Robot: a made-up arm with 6 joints.
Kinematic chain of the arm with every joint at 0, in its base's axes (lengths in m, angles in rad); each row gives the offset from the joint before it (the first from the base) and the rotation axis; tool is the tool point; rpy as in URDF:
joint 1: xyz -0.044 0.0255 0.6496 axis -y
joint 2: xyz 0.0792 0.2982 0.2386 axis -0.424 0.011 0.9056
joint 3: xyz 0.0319 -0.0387 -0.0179 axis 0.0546 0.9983 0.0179
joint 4: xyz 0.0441 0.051 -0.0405 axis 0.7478 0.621 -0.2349
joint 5: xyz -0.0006 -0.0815 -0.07 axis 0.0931 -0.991 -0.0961
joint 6: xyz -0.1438 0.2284 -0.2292 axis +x
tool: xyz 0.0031 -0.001 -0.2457 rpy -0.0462 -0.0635 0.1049
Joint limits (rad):
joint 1: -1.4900..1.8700
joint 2: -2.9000..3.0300
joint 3: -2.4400..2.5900
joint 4: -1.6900..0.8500
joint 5: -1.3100..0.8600
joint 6: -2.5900..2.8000
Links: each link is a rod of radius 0.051 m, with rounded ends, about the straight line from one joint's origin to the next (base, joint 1, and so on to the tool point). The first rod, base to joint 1, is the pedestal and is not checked.
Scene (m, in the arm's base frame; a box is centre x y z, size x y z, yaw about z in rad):
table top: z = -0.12
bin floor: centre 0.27 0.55 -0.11 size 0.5 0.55 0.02 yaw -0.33
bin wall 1: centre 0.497 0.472 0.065 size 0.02 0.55 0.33 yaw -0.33
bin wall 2: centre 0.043 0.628 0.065 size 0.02 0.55 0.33 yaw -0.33
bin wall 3: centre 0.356 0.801 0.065 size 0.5 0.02 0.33 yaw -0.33
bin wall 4: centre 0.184 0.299 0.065 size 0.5 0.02 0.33 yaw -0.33
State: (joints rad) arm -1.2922 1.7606 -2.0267 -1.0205 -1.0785 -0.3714
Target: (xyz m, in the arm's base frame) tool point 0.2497 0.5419 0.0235
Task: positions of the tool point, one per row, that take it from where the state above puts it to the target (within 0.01 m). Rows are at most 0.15 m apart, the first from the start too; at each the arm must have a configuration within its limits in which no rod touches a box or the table.
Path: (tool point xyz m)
1: 0.2280 0.6847 0.1889
2: 0.2489 0.6227 0.1015
3: 0.2496 0.5419 0.0235

